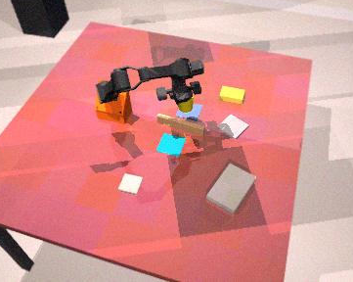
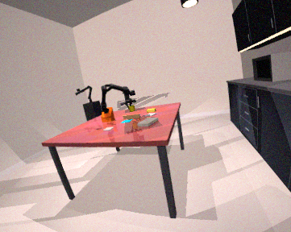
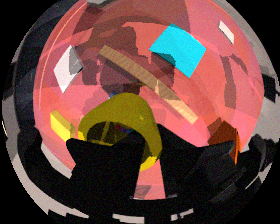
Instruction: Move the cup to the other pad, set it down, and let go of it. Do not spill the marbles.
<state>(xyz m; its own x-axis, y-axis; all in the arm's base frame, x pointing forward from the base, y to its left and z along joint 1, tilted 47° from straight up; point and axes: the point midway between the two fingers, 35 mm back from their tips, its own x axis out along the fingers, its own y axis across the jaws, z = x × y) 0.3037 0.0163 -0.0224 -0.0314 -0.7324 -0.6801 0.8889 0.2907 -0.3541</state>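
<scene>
Right now my gripper tip is 20 mm short of the wooden bar, 40 mm to the left of it and 90 mm above it. Also, from my gripper tip: yellow cup: 20 mm ahead, 10 mm to the left; pale blue pad: 30 mm ahead, 70 mm to the left, 110 mm below; small white tile: 100 mm behind, 380 mm to the right, 100 mm below.
</scene>
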